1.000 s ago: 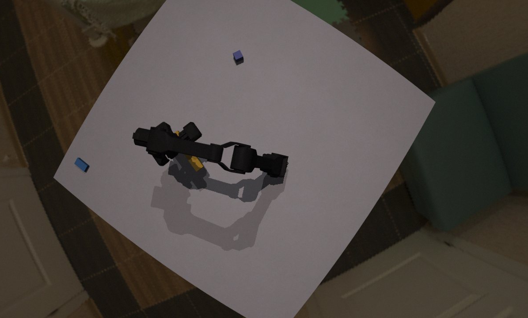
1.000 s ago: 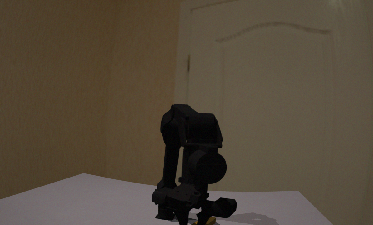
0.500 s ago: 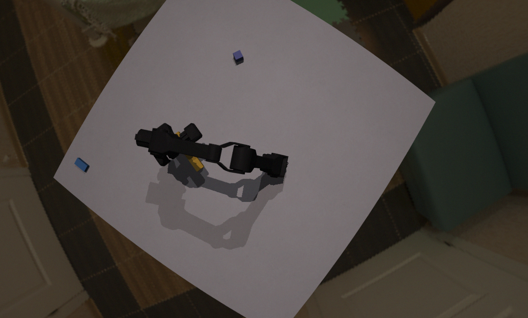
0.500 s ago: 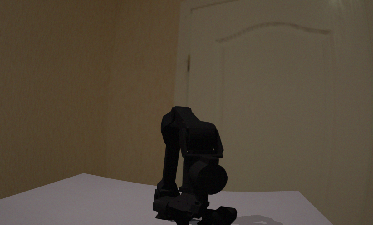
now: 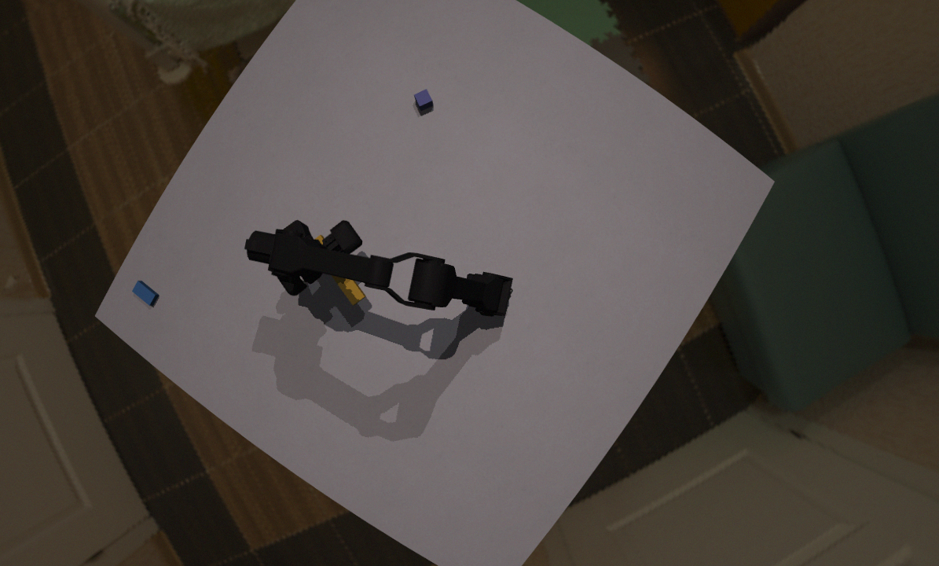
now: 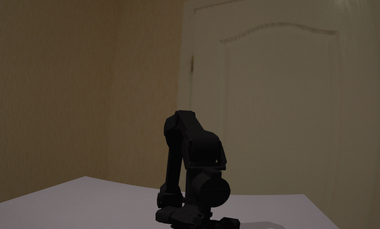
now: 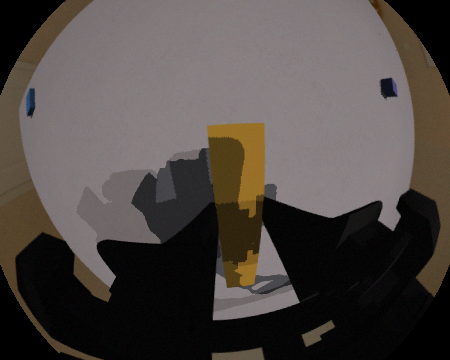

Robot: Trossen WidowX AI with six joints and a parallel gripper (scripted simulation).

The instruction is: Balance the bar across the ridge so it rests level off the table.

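My gripper tip is now 3 cm past the yellow bar and 1 cm to the right of it. The rest, counted from my gripper tip: purple-blue cube: 43 cm to the right, 5 cm below, 5 cm ahead.
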